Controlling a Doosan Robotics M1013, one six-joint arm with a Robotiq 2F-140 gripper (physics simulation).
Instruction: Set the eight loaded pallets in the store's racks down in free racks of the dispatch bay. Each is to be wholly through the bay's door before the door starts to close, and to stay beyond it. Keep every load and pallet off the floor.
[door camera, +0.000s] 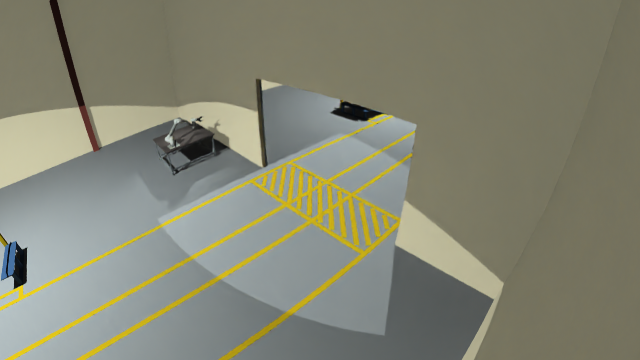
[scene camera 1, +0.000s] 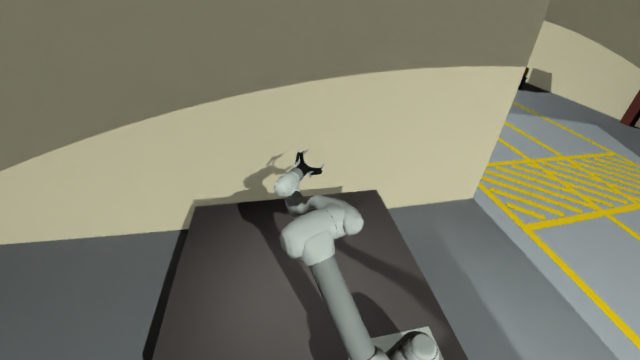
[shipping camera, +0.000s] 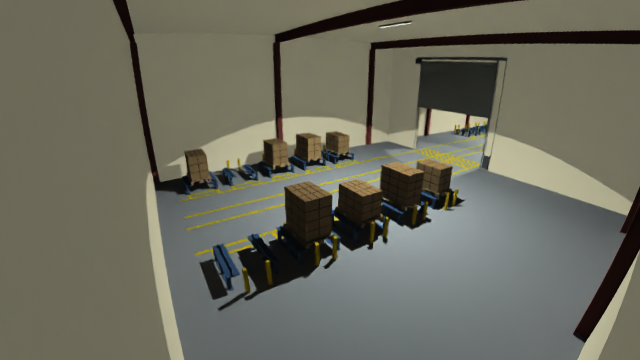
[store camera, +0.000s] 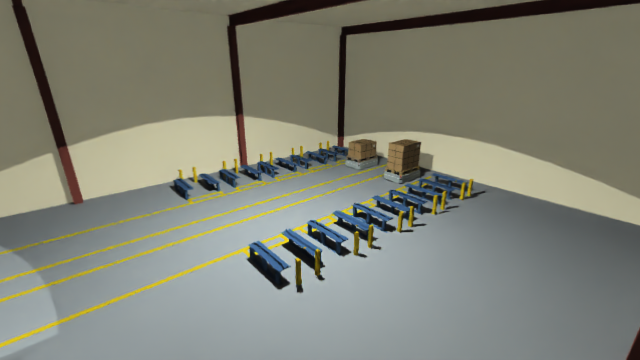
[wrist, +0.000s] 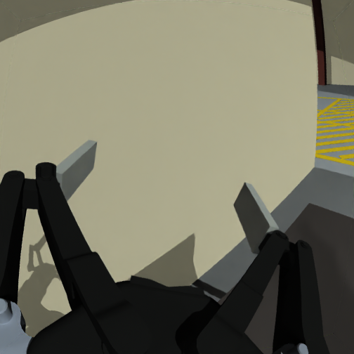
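Pixels of known places: gripper, fingertip midpoint: (door camera: 203, 118) (scene camera 1: 315, 157); arm's base, origin of the base link: (door camera: 173, 145).
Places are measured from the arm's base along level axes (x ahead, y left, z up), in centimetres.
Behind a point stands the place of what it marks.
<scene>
In the store view, two loaded pallets, a lower load (store camera: 362, 149) @(x -1222.6, y -381.7, z 12.3 cm) and a taller load (store camera: 404, 156) @(x -1201.1, y -166.0, z 29.4 cm), stand on grey low carriers (store camera: 361, 164) @(x -1211.5, y -374.6, z -51.1 cm) (store camera: 401, 176) @(x -1184.3, y -160.6, z -44.9 cm) in the far aisle. The blue store racks in the near row (store camera: 269, 256) @(x -511.5, y -71.1, z -40.4 cm) and back row (store camera: 228, 177) @(x -712.7, y -615.3, z -43.6 cm) bear no loads. In the shipping view, several loaded pallets stand on blue racks in the near row (shipping camera: 308, 212) @(x 1242.7, y -159.8, z 50.1 cm) and back row (shipping camera: 275, 152) @(x 1025.8, y -714.6, z 27.7 cm). Two near-left racks (shipping camera: 225, 260) @(x 1427.2, y -222.0, z -40.3 cm) (shipping camera: 262, 250) @(x 1341.7, y -207.4, z -39.1 cm) look free. The grey door panel (shipping camera: 457, 87) @(x 165.7, y -390.7, z 302.7 cm) hangs over an open gap. My gripper (scene camera 1: 314, 159) @(x 121.1, y 12.0, z 36.8 cm) (wrist: 169, 175) is open and empty, near the wall.
The arm stands on a dark table (door camera: 200, 134) @(x 92.1, y -5.4, z -0.4 cm) (scene camera 1: 225, 280) @(x 64.2, y 76.3, z -0.2 cm) beside the doorway. A yellow hatched floor zone (door camera: 325, 200) @(x 159.9, y -426.3, z -75.3 cm) (scene camera 1: 575, 185) (shipping camera: 445, 156) @(x 125.2, y -426.9, z -77.9 cm) lies at the door, with yellow lane lines running through. Yellow posts (shipping camera: 317, 253) (store camera: 298, 272) stand behind the racks. Dark red columns line the walls.
</scene>
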